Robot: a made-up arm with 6 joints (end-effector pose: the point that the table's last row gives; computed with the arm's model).
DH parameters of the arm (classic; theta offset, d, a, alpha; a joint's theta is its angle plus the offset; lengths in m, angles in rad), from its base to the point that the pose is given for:
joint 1: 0 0.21 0 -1.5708
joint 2: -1.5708 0 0.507 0
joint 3: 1.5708 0.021 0 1.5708
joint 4: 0 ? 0 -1.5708
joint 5: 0 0 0 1.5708
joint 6: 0 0.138 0 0
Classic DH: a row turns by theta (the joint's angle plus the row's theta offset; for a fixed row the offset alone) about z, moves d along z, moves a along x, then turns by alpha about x.
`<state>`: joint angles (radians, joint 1 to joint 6).
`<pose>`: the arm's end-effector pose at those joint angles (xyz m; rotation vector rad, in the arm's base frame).
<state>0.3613 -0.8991 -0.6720 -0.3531 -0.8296 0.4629</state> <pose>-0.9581 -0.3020 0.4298 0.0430 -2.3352 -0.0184</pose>
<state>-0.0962 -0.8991 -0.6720 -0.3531 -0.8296 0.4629</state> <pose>-0.9930 0.1523 0.4298 -0.4903 -2.2969 -0.2450</pose>
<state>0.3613 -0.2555 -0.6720 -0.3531 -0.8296 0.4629</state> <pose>-0.6470 -0.1844 0.9877 -0.0680 -1.7232 0.2069</pose>
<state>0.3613 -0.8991 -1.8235 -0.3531 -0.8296 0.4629</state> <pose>-0.5402 -0.1440 -0.0671 -0.2694 2.7974 0.5032</pose>
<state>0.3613 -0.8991 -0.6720 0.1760 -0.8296 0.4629</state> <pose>-0.9394 -0.3516 0.4251 -0.2098 -2.4603 0.5834</pose>
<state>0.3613 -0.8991 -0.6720 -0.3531 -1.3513 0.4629</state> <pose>-0.9031 -0.2690 0.3990 -0.0866 -2.7817 -0.3322</pose>
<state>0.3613 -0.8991 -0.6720 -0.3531 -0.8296 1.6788</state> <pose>-0.9581 -0.3020 0.4298 -1.3402 -2.0038 0.5714</pose>
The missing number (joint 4, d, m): 0.513
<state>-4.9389 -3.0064 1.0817 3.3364 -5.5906 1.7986</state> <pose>-0.1429 -0.6025 -0.5881 2.5053 -0.7355 0.2157</pose>
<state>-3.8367 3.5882 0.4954 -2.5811 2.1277 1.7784</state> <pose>0.4231 -0.2991 -0.5863 -1.7512 -0.5834 0.0925</pose>
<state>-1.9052 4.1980 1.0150 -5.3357 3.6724 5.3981</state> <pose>0.2310 0.7736 0.1139 -0.3792 -2.4217 0.7790</pose>
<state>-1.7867 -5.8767 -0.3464 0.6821 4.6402 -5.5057</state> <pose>-0.0908 -0.1070 1.1842 -1.2788 -0.9676 -0.2851</pose>
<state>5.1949 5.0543 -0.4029 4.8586 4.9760 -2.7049</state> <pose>-0.3400 0.9784 0.3272 -1.4109 1.0139 -0.3060</pose>
